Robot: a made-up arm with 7 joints.
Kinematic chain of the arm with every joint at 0, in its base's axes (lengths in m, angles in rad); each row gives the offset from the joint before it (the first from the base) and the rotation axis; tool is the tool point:
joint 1: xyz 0 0 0.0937 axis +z
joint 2: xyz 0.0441 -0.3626 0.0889 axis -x
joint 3: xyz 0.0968 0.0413 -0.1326 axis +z
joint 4: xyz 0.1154 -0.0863 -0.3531 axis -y
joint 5: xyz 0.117 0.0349 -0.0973 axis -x
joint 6: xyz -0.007 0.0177 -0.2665 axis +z
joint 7: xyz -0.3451 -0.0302 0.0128 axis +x
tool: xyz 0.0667 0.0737 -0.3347
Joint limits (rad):
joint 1: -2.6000..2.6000
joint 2: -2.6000..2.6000
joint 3: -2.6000..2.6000
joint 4: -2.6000..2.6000
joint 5: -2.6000..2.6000
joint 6: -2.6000..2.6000
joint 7: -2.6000..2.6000
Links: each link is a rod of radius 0.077 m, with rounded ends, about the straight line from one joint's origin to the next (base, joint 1, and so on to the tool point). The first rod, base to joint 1, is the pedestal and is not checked.
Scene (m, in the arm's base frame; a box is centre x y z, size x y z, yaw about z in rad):
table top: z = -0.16
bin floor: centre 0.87 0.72 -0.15 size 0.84 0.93 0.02 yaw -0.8
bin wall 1: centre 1.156 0.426 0 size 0.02 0.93 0.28 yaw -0.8
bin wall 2: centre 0.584 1.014 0 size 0.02 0.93 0.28 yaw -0.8
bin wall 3: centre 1.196 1.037 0 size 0.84 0.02 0.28 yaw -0.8
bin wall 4: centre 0.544 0.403 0 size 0.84 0.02 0.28 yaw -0.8
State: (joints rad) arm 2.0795 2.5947 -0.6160 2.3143 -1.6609 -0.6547 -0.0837
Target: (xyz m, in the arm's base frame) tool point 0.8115 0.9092 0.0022
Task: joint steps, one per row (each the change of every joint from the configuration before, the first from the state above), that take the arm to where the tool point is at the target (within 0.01 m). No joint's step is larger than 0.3 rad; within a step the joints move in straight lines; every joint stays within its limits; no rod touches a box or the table.
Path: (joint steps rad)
1: -0.0112 -0.2799 0.0960 -0.0255 0.0576 -0.0475 0.0314
2: -0.0112 -0.2800 0.0959 -0.0255 0.0576 -0.0476 0.0315

